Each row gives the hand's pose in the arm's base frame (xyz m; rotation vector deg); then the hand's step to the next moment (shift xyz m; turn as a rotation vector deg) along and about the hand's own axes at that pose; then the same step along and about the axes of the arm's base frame.
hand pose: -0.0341 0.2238 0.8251 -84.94 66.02 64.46
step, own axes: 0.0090 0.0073 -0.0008 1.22 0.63 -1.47
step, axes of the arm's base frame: -0.0058 -0.0031 -0.0096 -0.26 -1.70 -1.03
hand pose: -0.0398 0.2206 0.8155 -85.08 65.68 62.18
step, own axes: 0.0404 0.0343 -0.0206 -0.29 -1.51 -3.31
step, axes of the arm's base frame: -0.0247 -0.0306 -0.0411 1.76 -3.01 1.08
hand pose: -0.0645 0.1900 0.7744 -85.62 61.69 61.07
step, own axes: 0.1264 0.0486 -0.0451 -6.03 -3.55 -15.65
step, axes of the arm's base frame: -0.0137 -0.0660 -0.1258 3.78 -14.19 8.85
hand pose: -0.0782 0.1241 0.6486 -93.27 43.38 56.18
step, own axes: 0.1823 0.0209 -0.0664 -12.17 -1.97 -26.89
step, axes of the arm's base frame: 0.0820 -0.0701 -0.1626 2.11 -25.44 14.95
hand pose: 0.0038 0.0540 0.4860 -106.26 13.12 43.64
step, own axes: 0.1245 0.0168 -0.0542 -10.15 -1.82 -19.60
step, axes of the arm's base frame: 0.1100 -0.0314 -0.0751 0.73 -18.63 11.95
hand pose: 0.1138 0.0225 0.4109 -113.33 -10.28 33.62
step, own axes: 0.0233 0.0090 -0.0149 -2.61 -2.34 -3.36
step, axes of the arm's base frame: 0.0262 -0.0075 -0.0101 -0.37 -2.57 4.11
